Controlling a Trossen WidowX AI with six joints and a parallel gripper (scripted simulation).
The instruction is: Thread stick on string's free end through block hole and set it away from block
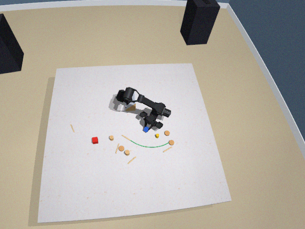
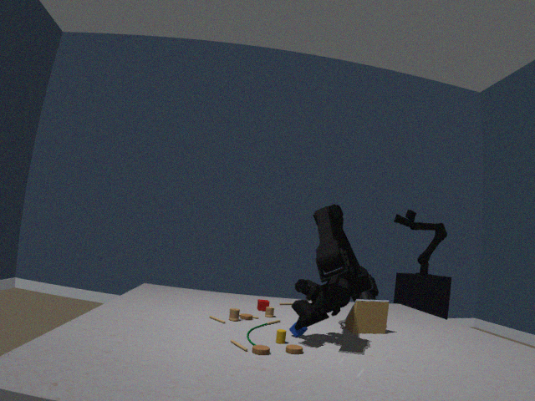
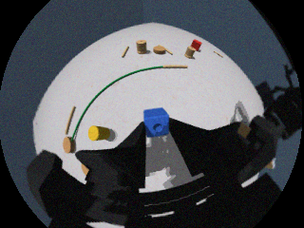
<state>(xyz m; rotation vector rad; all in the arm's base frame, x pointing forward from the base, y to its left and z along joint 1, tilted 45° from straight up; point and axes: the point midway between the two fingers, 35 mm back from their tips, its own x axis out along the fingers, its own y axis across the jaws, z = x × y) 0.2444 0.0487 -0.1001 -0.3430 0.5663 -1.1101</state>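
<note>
The blue cube is right at my gripper tip. Also, from my gripper tip: round wooden button (16 cm to the left, 14 cm ahead, 2 cm below); red cube (39 cm to the right, 2 cm ahead, 1 cm below); yellow cylinder (7 cm to the left, 7 cm ahead, 1 cm below).
</note>
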